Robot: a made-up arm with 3 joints.
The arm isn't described. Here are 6 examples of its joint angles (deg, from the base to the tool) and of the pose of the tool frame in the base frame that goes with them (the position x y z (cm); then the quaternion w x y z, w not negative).
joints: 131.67 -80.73 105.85
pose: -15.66 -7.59 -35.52 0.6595 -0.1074 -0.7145 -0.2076
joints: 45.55 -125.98 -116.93
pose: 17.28 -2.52 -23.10 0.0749 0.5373 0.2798 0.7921
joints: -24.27 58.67 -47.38
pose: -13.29 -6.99 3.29 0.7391 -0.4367 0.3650 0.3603
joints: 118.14 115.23 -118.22
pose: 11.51 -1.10 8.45 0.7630 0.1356 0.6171 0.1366
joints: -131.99 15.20 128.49
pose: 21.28 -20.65 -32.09 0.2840 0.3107 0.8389 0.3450
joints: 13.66 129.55 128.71
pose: -11.87 0.88 18.13 0.0862 0.4280 0.3431 -0.8317
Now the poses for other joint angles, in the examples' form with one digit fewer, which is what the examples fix.
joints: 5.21 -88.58 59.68
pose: 10.3 -13.8 -32.3 0.636 0.328 -0.621 0.319
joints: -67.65 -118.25 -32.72
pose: 5.8 3.6 -29.1 0.544 0.338 -0.765 0.073
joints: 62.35 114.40 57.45
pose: -16.6 3.9 11.3 0.197 0.604 0.496 -0.592
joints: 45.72 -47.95 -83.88
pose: -5.9 15.2 -29.1 0.521 -0.680 -0.041 -0.514
